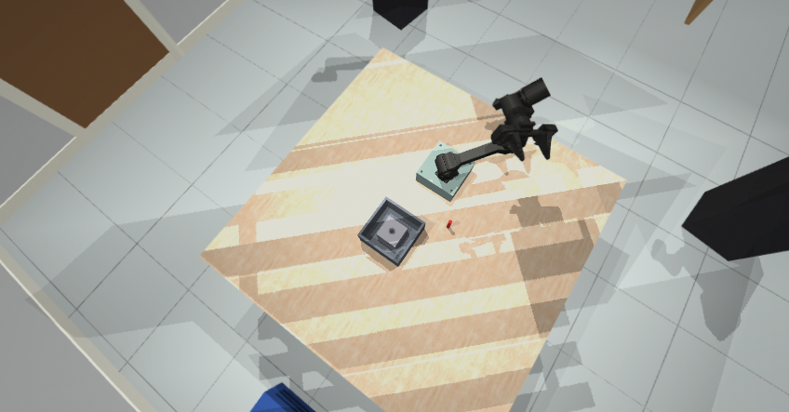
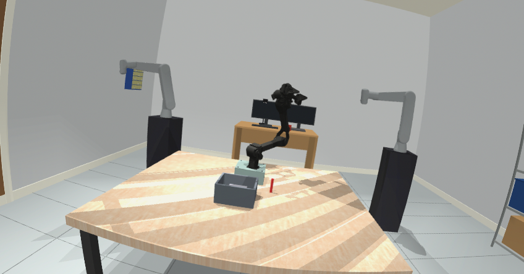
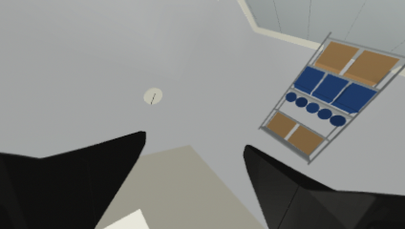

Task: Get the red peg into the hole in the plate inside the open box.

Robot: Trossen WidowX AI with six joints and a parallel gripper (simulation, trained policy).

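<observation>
The red peg is 51 cm below my gripper tip, 15 cm ahead of it and 9 cm to the right of it. Also, from my gripper tip: grey box: 52 cm below, 33 cm ahead, 23 cm to the right; then plate: 50 cm below, 33 cm ahead, 23 cm to the right.
</observation>
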